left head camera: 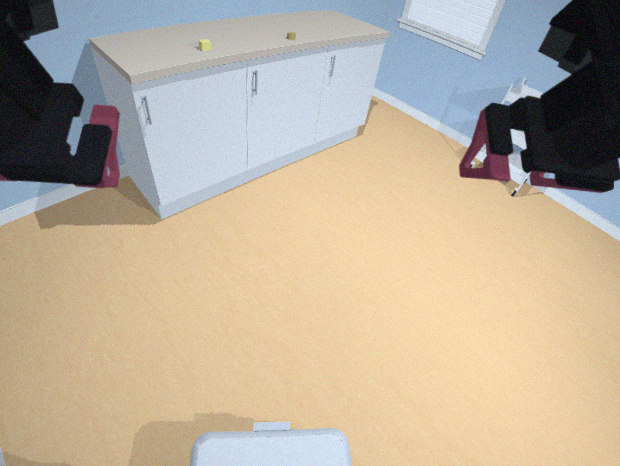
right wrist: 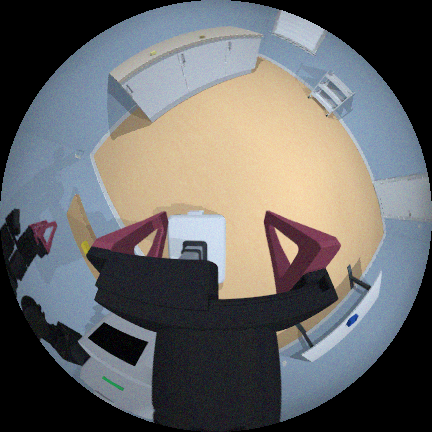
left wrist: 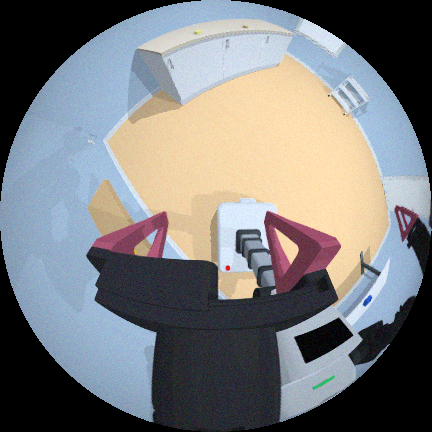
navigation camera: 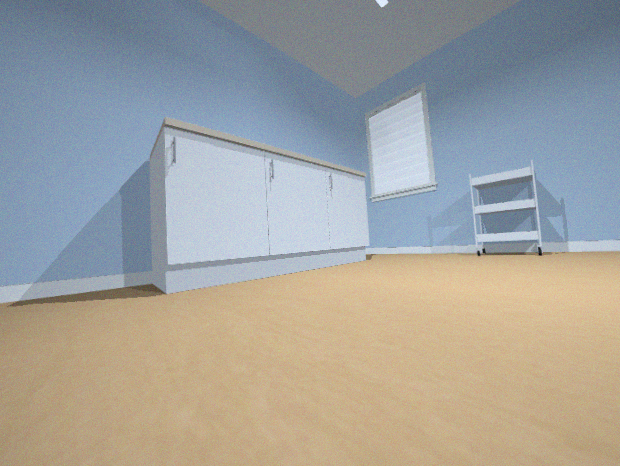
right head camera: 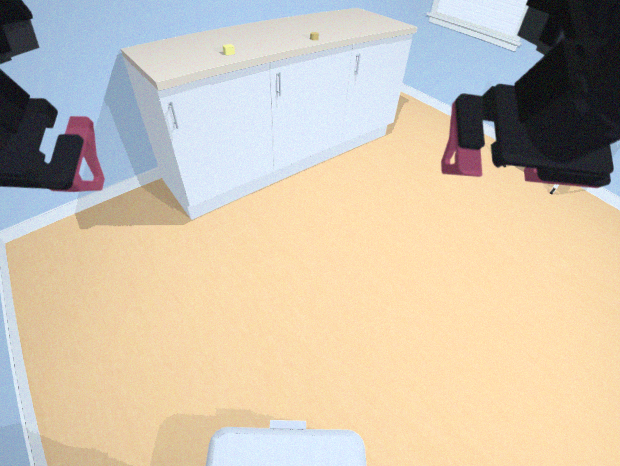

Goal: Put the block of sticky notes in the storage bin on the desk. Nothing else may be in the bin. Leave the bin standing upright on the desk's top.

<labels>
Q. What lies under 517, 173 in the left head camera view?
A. A white shelf cart.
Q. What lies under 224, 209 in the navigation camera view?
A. A white cabinet.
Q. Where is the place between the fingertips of my right gripper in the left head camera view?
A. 497, 175
</labels>
